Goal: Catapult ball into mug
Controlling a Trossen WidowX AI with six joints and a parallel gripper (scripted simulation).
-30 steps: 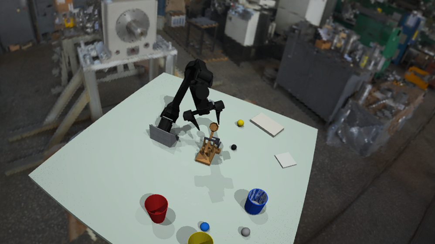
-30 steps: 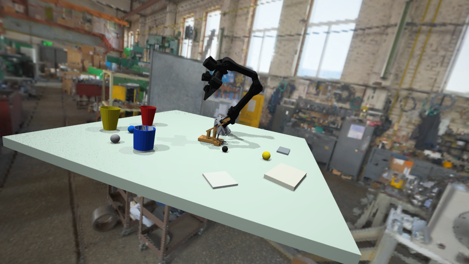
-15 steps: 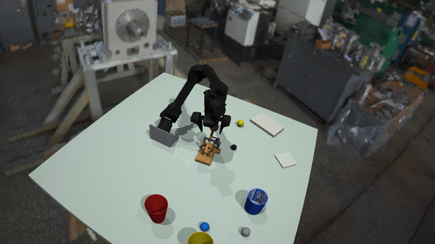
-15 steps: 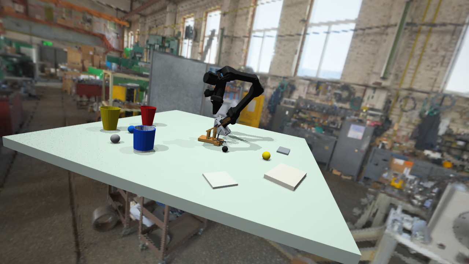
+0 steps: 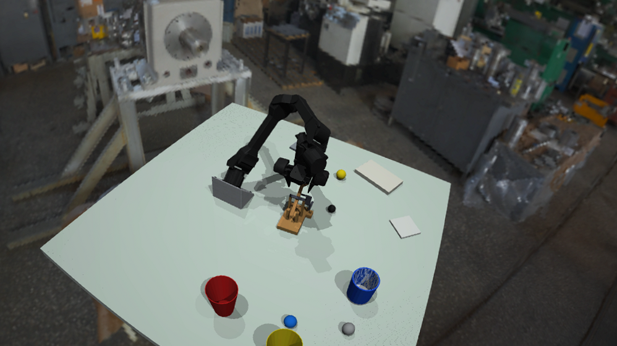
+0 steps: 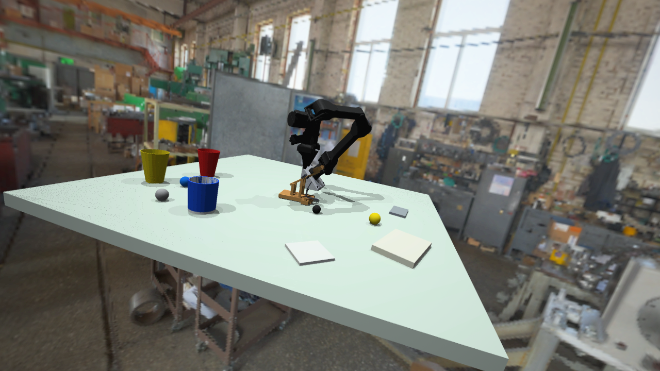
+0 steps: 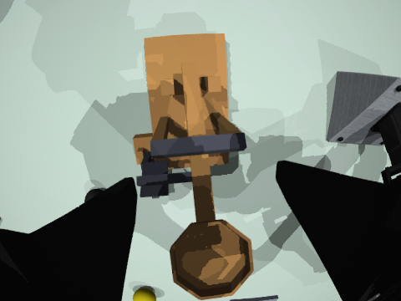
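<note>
My gripper tip is now 20 mm short of the catapult, 10 mm to the right of it and 70 mm above it. The rest, counted from my gripper tip: yellow ball 90 mm ahead, 310 mm to the left, 120 mm below; then blue mug 330 mm ahead, 240 mm to the right, 110 mm below; then black ball 120 mm ahead, 90 mm to the left, 130 mm below.
</note>
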